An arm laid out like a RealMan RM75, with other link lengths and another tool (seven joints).
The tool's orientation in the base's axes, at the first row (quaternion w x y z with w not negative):
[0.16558, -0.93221, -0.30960, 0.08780]
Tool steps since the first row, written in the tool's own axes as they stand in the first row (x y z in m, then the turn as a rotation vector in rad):
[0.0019, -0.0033, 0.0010, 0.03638, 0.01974, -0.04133]
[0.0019, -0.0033, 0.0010, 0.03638, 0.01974, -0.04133]
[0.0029, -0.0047, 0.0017, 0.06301, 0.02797, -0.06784]
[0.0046, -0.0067, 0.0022, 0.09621, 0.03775, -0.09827]
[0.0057, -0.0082, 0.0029, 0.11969, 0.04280, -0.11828]
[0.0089, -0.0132, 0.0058, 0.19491, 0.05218, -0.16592]
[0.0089, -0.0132, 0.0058, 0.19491, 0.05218, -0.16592]
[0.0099, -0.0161, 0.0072, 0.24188, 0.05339, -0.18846]
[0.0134, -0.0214, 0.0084, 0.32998, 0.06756, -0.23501]
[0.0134, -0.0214, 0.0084, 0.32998, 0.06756, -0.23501]
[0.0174, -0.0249, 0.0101, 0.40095, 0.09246, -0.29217]
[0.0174, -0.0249, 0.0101, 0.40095, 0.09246, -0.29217]
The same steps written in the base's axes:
[-0.0006, 0.0039, 0.0002, 0.05067, -0.00333, 0.02903]
[-0.0006, 0.0039, 0.0002, 0.05067, -0.00333, 0.02903]
[-0.0007, 0.0057, -0.0001, 0.08335, -0.00013, 0.04906]
[-0.0006, 0.0084, 0.0001, 0.12314, 0.00489, 0.07178]
[-0.0007, 0.0104, -0.0001, 0.14985, 0.01024, 0.08711]
[-0.0017, 0.0168, -0.0011, 0.22731, 0.03666, 0.12340]
[-0.0017, 0.0168, -0.0011, 0.22731, 0.03666, 0.12340]
[-0.0029, 0.0200, -0.0015, 0.27122, 0.05849, 0.14104]
[-0.0033, 0.0264, -0.0009, 0.36123, 0.08939, 0.17379]
[-0.0033, 0.0264, -0.0009, 0.36123, 0.08939, 0.17379]
[-0.0025, 0.0319, -0.0014, 0.44637, 0.09912, 0.21355]
[-0.0025, 0.0319, -0.0014, 0.44637, 0.09912, 0.21355]

